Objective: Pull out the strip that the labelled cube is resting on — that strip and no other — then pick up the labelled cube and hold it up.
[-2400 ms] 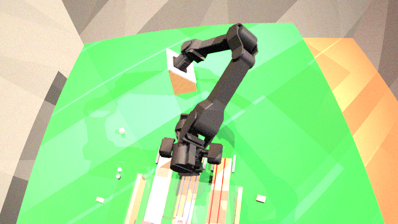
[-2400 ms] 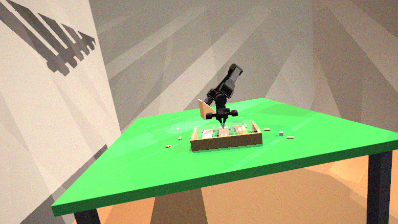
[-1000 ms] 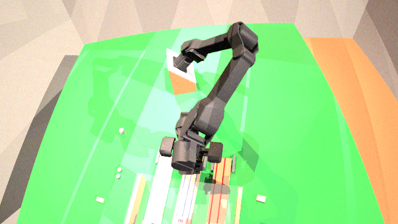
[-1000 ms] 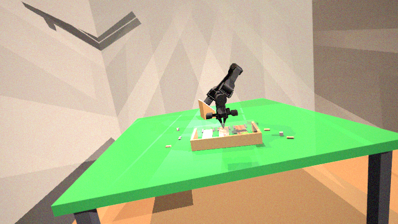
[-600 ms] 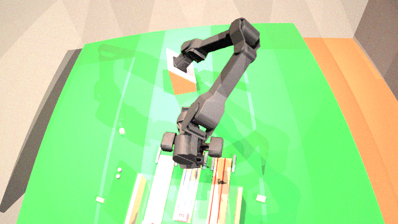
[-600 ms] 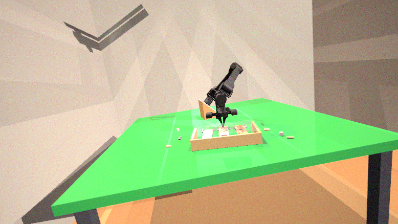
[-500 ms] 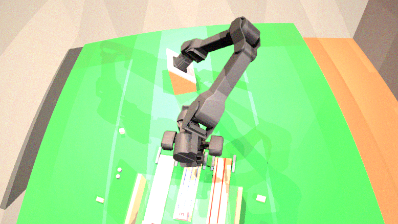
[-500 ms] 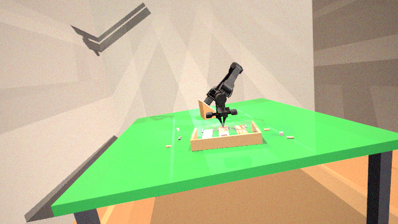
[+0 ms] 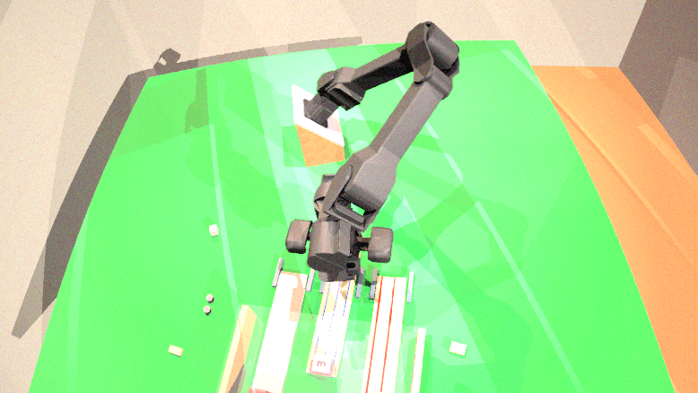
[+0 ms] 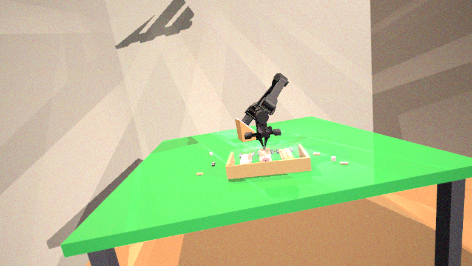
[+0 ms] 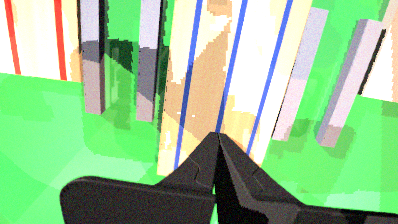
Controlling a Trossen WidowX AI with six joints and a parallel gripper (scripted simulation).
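Right now the labelled cube is 20 cm ahead of my gripper tip, 6 cm to the right of it and 1 cm above it.
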